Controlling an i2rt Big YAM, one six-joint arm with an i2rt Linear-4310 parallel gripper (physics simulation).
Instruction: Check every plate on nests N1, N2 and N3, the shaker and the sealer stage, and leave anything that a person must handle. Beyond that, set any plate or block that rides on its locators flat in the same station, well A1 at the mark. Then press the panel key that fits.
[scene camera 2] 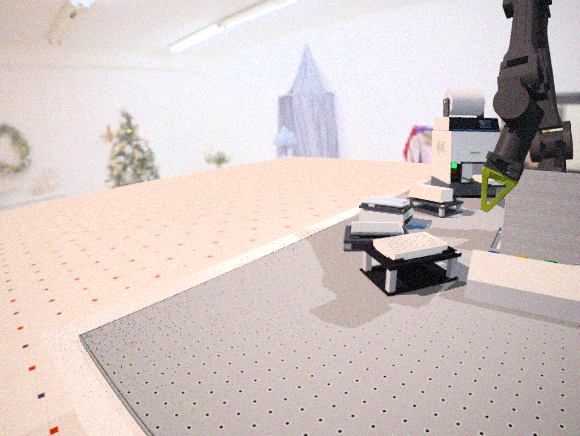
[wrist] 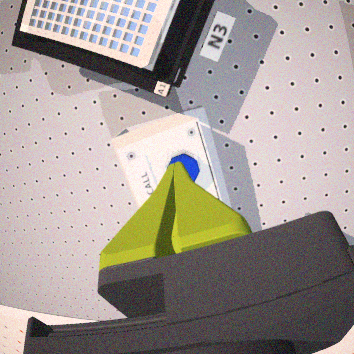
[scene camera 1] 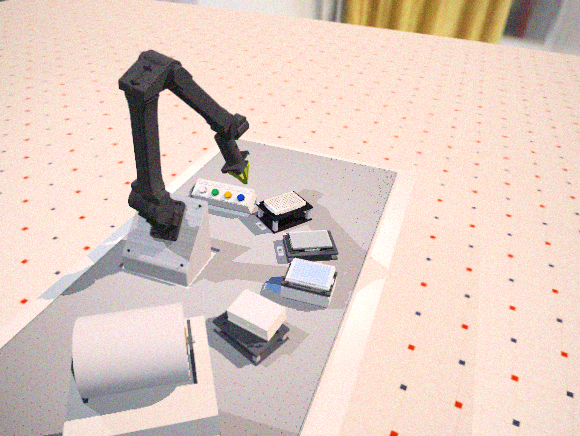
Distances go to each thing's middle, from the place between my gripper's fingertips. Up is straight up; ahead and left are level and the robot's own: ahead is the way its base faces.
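Scene:
N3 label (wrist: 221, 25): my hand 70 mm short of it, 30 mm to the left of it, 140 mm above it. Blue-white plate (scene camera 1: 317, 275), from my hand: 300 mm ahead, 290 mm to the right, 70 mm below. Cream plate (scene camera 1: 262, 317), from my hand: 210 mm ahead, 490 mm to the right, 70 mm below. By middles, of the things named here, N3 label nearest to my hand, cream plate farthest from it.

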